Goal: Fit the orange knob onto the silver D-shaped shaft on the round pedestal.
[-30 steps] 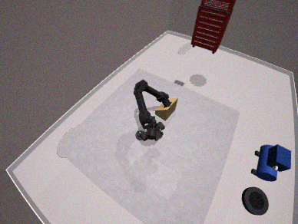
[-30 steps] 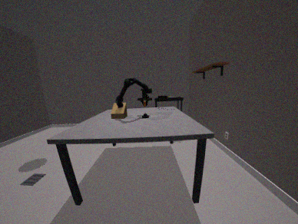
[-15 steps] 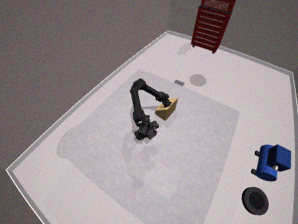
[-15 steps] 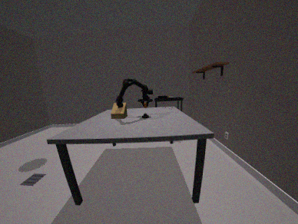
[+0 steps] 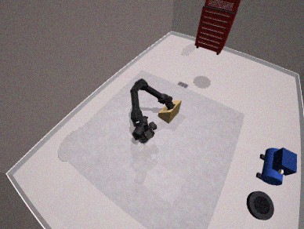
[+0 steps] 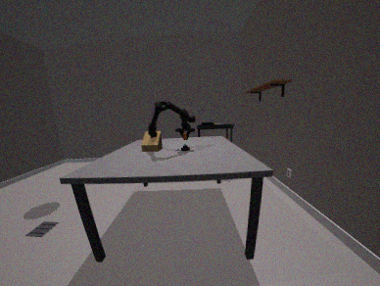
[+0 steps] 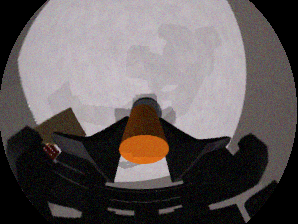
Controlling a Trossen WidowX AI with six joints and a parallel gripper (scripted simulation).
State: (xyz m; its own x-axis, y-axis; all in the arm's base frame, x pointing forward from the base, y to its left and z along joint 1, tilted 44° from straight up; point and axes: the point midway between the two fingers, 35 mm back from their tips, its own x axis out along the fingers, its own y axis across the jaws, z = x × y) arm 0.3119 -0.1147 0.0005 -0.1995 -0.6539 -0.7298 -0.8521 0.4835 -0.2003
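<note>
Right now the dark round pedestal is 70 mm below my gripper tip, 30 mm to the right of it and 10 mm behind it. The rest, counted from my gripper tip: orange knob: 30 mm above.
</note>
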